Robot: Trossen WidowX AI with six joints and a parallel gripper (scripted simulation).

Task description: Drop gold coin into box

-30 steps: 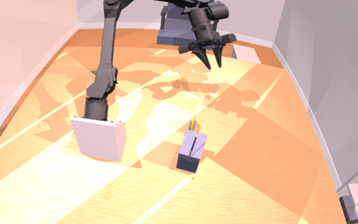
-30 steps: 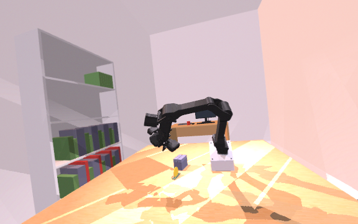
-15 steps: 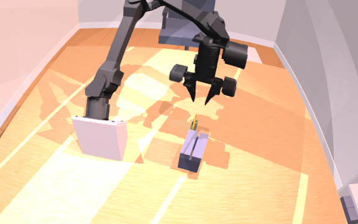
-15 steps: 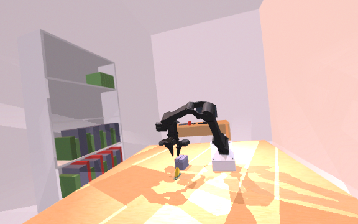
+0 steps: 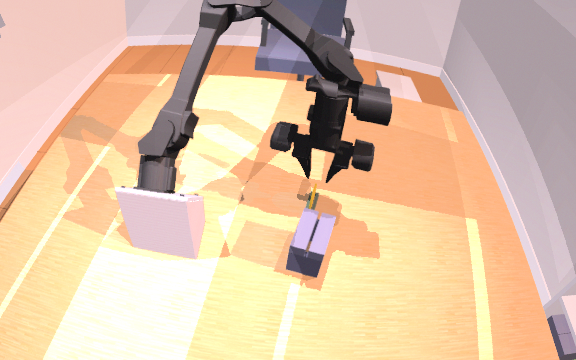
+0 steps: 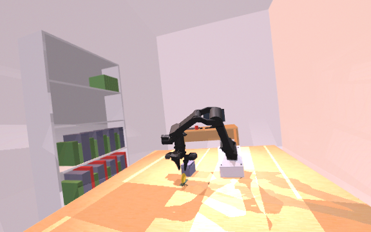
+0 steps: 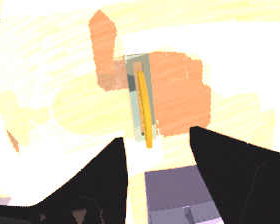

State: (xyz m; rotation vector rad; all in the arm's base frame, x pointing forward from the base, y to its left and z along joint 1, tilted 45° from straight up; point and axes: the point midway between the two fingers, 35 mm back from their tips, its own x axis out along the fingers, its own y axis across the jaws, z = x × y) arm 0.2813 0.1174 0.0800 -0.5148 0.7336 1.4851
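The gold coin lies 5 cm below my gripper tip.
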